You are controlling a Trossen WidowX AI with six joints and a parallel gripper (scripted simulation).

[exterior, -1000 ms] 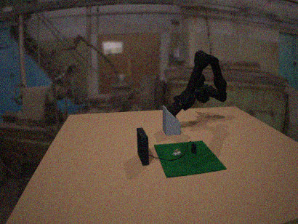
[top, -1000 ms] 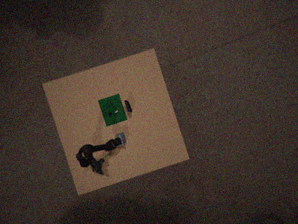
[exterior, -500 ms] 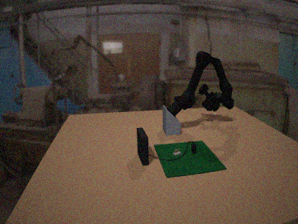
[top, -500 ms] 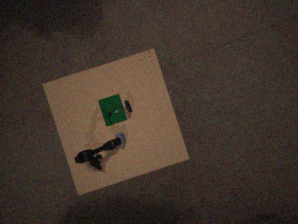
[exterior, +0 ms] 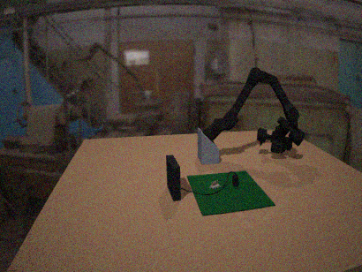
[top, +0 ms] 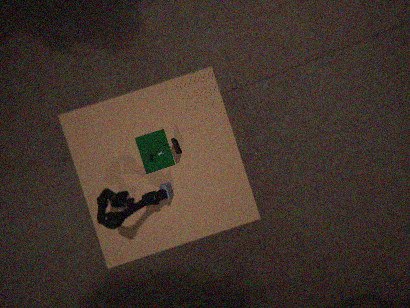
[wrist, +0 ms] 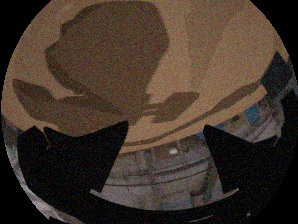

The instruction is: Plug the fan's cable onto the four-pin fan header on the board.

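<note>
The dark plug lies 36 cm ahead of my gripper tip and 23 cm to the right of it. The rest, counted from my gripper tip: green board: 40 cm ahead, 27 cm to the right, 4 cm below; black fan: 45 cm to the right, 40 cm ahead, 4 cm above; white fan header: 37 cm ahead, 31 cm to the right, 2 cm below.
</note>
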